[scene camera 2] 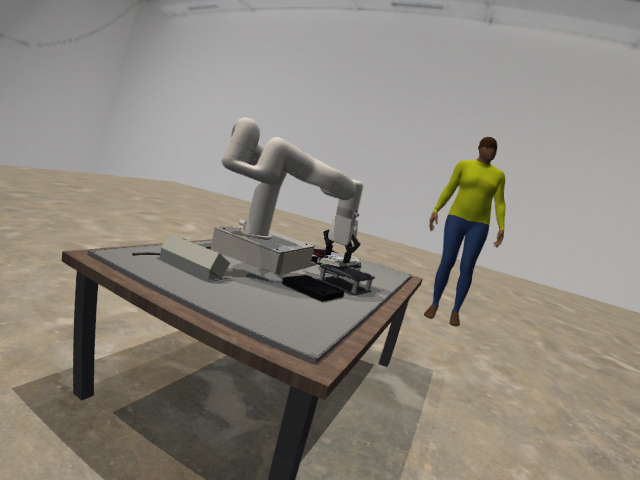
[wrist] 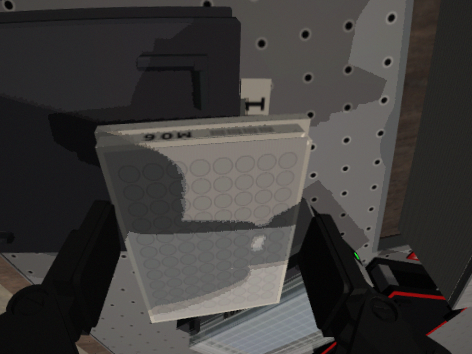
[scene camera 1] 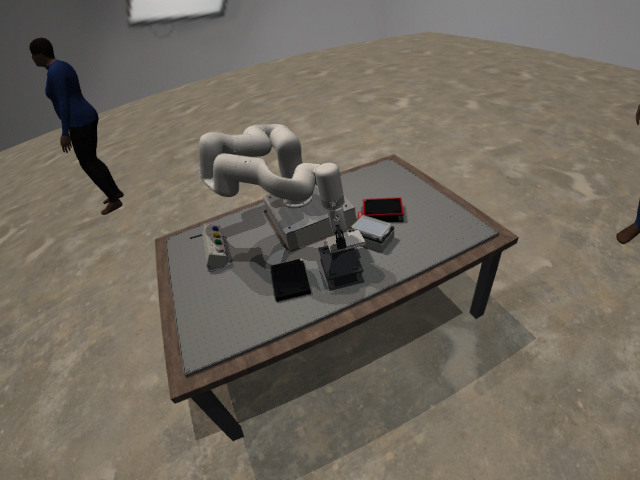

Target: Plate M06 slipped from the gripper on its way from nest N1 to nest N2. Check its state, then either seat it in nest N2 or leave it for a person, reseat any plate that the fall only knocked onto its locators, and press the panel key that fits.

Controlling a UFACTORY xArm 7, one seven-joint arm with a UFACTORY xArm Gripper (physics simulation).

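Seen in the pictures: gripper, fingertip midpoint: (scene camera 2: pixel 336 258) (wrist: pixel 214 231) (scene camera 1: pixel 340 239); arm's base at its link origin: (scene camera 2: pixel 256 234).
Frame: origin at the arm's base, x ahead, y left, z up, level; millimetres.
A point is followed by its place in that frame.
Plate M06 (wrist: pixel 206 197) {x 339, y -18, z -6 mm} (scene camera 1: pixel 355 235) {x 350, y 58, z -7 mm} (scene camera 2: pixel 337 260) {x 347, y -7, z -6 mm} is a pale, see-through well plate with its label on the far edge. It lies tilted, its labelled end up against the raised black stand (scene camera 1: pixel 343 270) {x 458, y -64, z -25 mm} (scene camera 2: pixel 355 276) {x 443, y -108, z -22 mm} (wrist: pixel 129 60) {x 348, y -75, z -25 mm}. It looks whole, with no crack in view. My gripper (wrist: pixel 214 231) {x 341, y -1, z -2 mm} (scene camera 1: pixel 339 239) {x 341, y -1, z -2 mm} (scene camera 2: pixel 339 250) {x 341, y -1, z -2 mm} is open and hangs straight over the plate, one black finger on each long side, apart from it. A second clear plate (scene camera 1: pixel 372 227) {x 347, y 136, z -11 mm} (wrist: pixel 273 326) {x 338, y 120, z -11 mm} sits in a nest just beyond, partly hidden under M06 in the wrist view.
A flat black nest (scene camera 1: pixel 290 279) {x 351, y -218, z -61 mm} (scene camera 2: pixel 312 287) {x 346, y -255, z -60 mm} lies left of the stand. A red-rimmed black tray (scene camera 1: pixel 383 207) {x 235, y 275, z -42 mm} sits behind. The key panel (scene camera 1: pixel 215 245) {x 49, y -397, z -13 mm} (scene camera 2: pixel 191 259) {x 22, y -445, z -40 mm} stands at the table's left. A person (scene camera 2: pixel 472 224) stands beyond the table; another person (scene camera 1: pixel 94 157) is at the left edge.
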